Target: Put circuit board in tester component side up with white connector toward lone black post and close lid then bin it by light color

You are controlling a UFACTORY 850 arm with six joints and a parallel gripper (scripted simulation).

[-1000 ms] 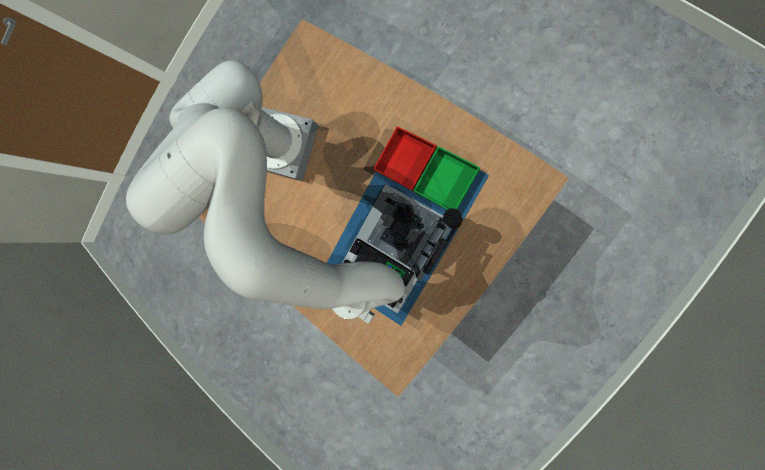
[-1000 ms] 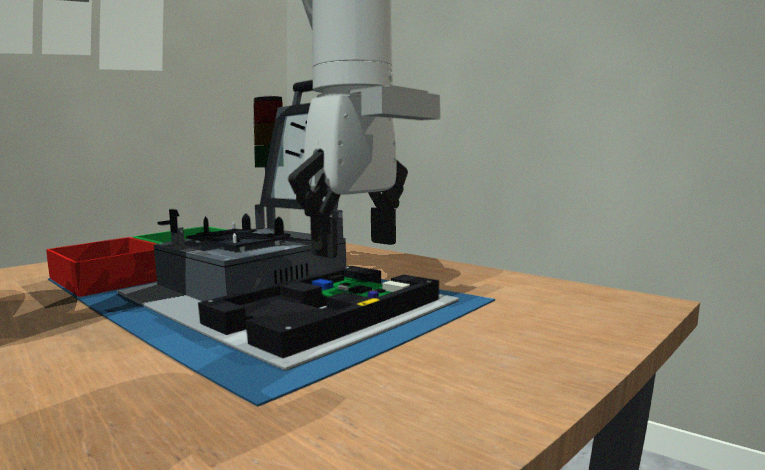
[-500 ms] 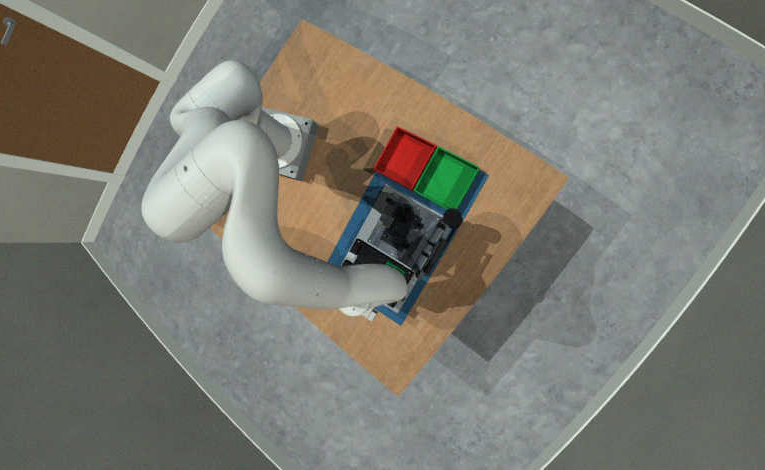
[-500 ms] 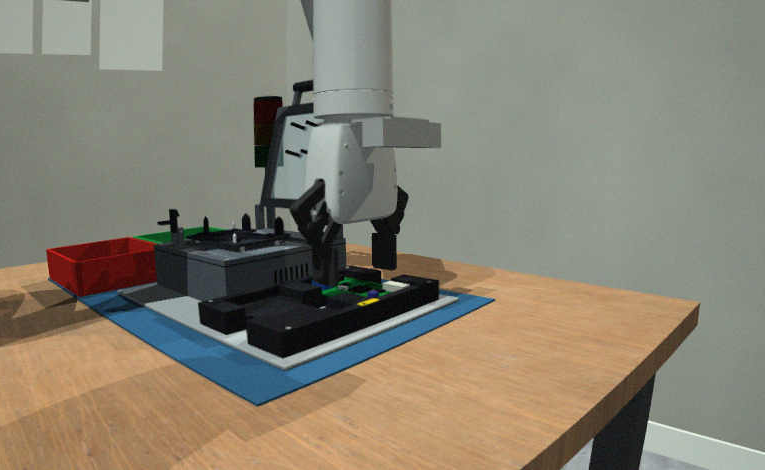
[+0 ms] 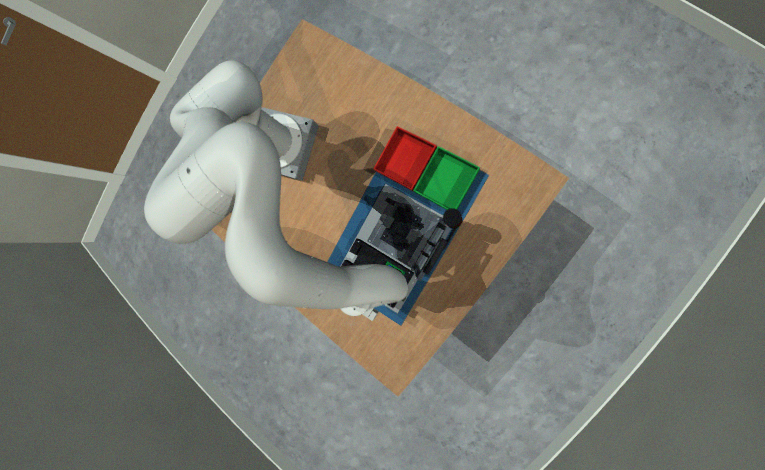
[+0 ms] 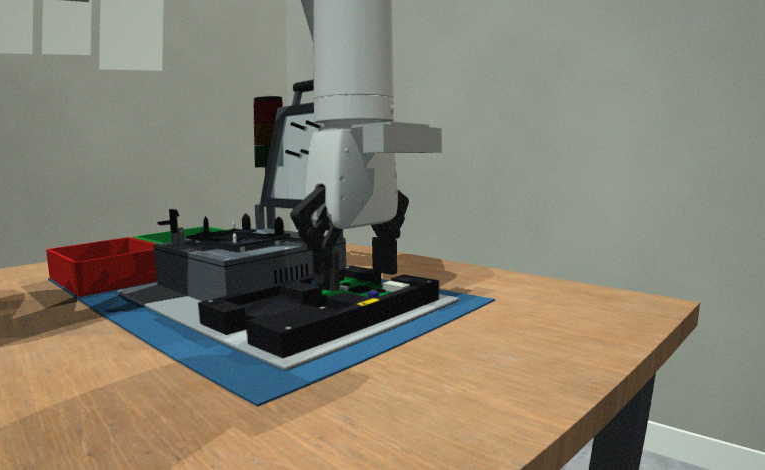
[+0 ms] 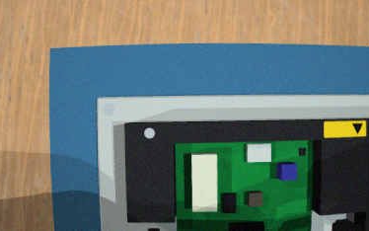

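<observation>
The green circuit board is 20 mm below my hand. Also, from my hand: black hook 210 mm to the left, 130 mm behind, 50 mm above; see-through lid 180 mm to the left, 140 mm above, 60 mm ahead; green bin 370 mm to the left, 40 mm behind, 20 mm below.
</observation>
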